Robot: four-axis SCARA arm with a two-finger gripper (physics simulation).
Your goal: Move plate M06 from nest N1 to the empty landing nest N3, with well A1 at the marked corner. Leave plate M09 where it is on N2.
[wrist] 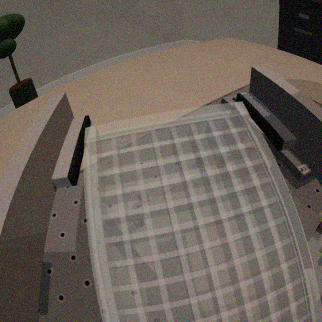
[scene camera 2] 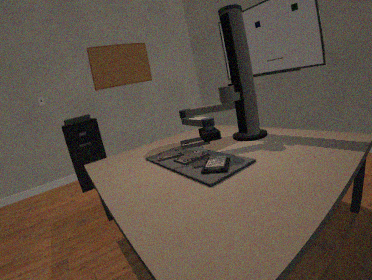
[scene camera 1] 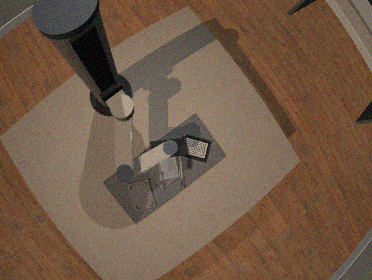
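My gripper (scene camera 1: 171, 173) (scene camera 2: 194, 143) (wrist: 162, 90) is shut on a translucent, gridded plate, M06 (scene camera 1: 170, 165) (wrist: 192, 200). The plate is level between the two finger pads, above the middle of the dark grey board (scene camera 1: 116, 186) (scene camera 2: 210, 182). A white plate, M09 (scene camera 1: 197, 147) (scene camera 2: 217, 163), sits in a black nest at the board's right end in scene camera 1. A low grey nest with corner marks (scene camera 1: 142, 193) lies at the board's other end. What lies under the held plate is mostly hidden. The nest names and the marked corner cannot be read clearly.
The board lies on a beige table (scene camera 1: 240, 125) (scene camera 2: 225, 215). The arm's column (scene camera 1: 82, 55) (scene camera 2: 242, 75) stands behind the board. Beyond the table are a dark cabinet (scene camera 2: 85, 150) (wrist: 302, 40) and a potted plant (wrist: 22, 90).
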